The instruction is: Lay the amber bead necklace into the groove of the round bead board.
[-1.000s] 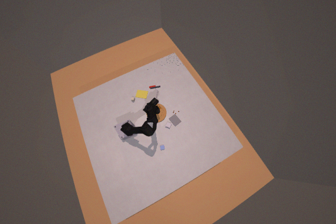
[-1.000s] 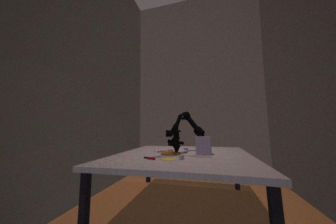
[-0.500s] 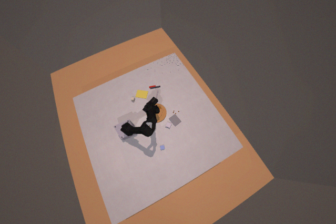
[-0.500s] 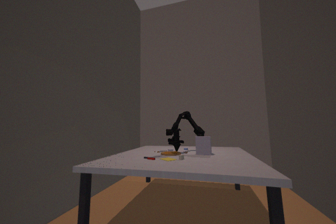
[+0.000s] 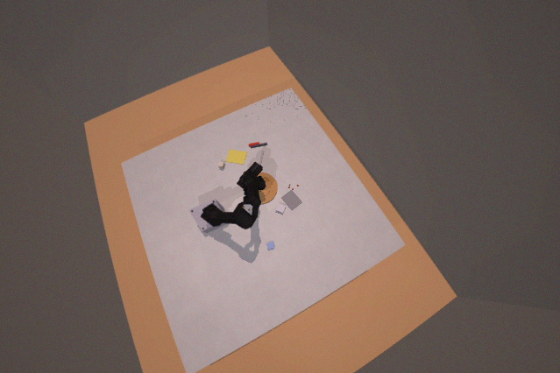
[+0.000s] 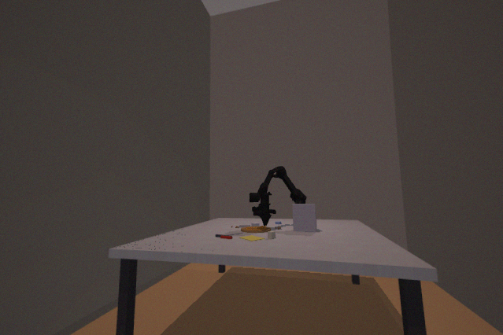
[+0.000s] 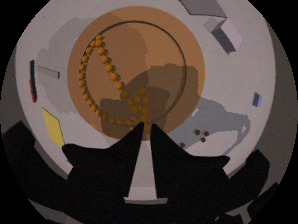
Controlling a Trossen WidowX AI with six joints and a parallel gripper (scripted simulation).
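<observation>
Right now the round bead board is 6 cm ahead of my gripper tip and 2 cm below it. The rest, counted from my gripper tip: cream cube 7 cm behind, 26 cm to the left, 1 cm below; thin grey bar 16 cm ahead, 18 cm to the left, 3 cm below; grey square plate 18 cm ahead, 16 cm to the right, 3 cm below.
</observation>
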